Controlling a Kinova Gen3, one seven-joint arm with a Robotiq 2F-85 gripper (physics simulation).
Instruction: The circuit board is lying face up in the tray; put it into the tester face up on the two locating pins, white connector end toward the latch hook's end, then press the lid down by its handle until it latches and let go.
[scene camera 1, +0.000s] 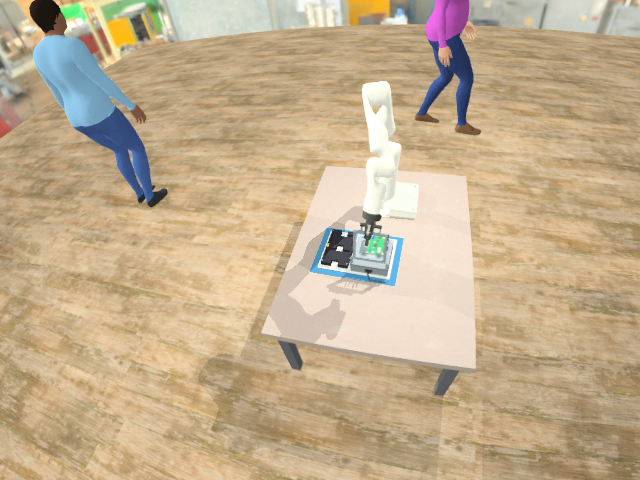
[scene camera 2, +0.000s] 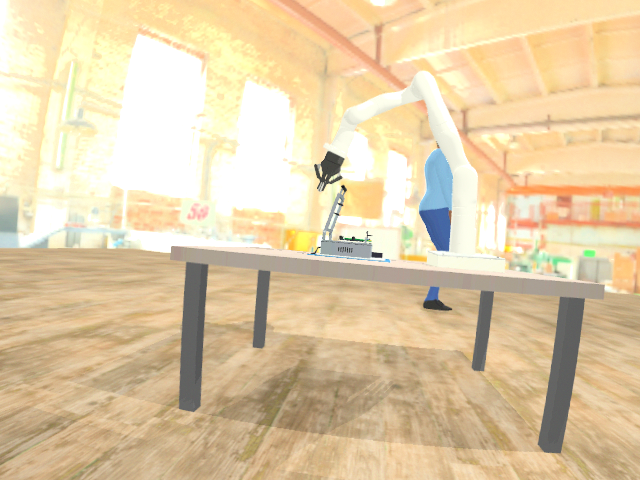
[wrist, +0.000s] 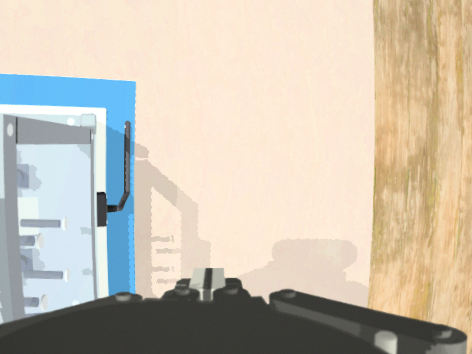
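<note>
The green circuit board lies face up in the grey tester. The tester's clear lid stands open, leaning over the tester, with its handle at the top. My gripper is shut and empty. It hangs just beside and slightly above the handle, on the side away from the tester. The black tray beside the tester holds no board. In the wrist view only the lid's edge shows, with its probe pins.
Tester and tray sit on a blue mat on the table. A black cable leaves the tester's side. The arm's white base stands behind. Two people walk on the floor.
</note>
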